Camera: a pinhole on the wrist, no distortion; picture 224 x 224 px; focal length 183.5 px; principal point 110.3 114.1 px. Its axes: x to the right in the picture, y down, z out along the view. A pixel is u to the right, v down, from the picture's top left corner.
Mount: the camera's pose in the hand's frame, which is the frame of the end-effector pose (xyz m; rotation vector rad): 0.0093 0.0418 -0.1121 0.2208 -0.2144 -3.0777
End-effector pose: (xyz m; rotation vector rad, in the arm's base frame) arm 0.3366 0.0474 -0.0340 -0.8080 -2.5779 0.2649
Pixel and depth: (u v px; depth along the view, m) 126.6 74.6 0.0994
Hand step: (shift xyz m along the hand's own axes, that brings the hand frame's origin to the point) -0.0147 0.0758 -0.0189
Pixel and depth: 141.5 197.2 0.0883
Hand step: -0.0168 0.0132 -0.0220
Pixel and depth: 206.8 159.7 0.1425
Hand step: -0.0841 0.0216 0.0222
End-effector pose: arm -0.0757 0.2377 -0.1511 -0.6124 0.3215 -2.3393
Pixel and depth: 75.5 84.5 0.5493
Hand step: 0.0290 0.2093 0.4282
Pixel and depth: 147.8 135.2 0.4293
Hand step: -0.1379 0.0456 0.3035
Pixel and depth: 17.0 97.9 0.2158
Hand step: 0.0857 0.0960 0.1119
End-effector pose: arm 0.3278 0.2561 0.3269 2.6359 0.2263 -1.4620
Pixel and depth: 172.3 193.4 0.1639
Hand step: -0.0666 -0.0095 0.0509
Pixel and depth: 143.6 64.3 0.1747
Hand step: -0.0493 0.1103 0.0480
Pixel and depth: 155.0 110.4 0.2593
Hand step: -0.0910 0.0781 0.1326
